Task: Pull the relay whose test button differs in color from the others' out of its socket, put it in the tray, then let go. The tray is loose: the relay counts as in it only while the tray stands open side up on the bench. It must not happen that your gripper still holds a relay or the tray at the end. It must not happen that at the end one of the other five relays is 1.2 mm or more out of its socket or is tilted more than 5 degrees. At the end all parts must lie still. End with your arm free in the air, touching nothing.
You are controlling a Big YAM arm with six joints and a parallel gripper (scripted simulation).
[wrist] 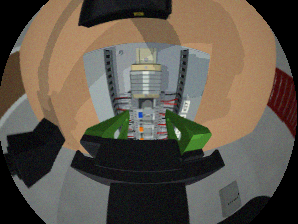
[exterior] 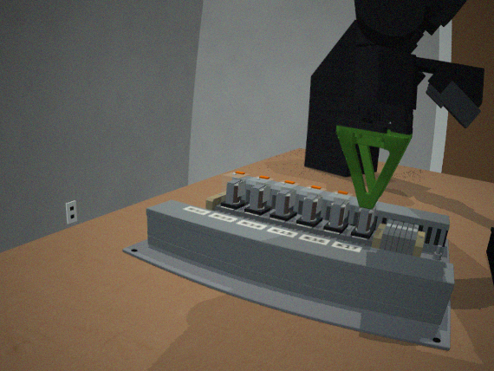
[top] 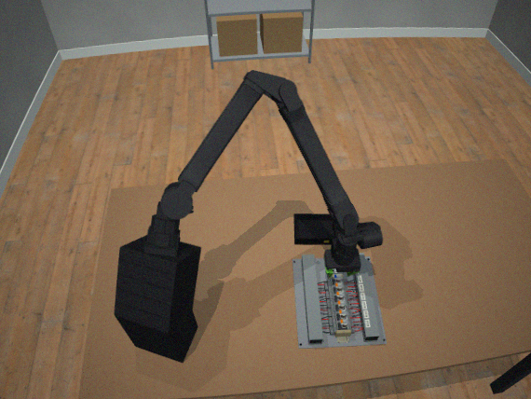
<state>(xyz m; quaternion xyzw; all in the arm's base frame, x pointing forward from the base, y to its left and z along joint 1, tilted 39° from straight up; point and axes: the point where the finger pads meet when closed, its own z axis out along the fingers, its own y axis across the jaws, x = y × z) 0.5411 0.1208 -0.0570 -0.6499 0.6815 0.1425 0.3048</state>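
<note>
My gripper is now 3 cm above the relay. Also, from my hand: black tray 22 cm to the left, 6 cm below, 5 cm behind.
</note>
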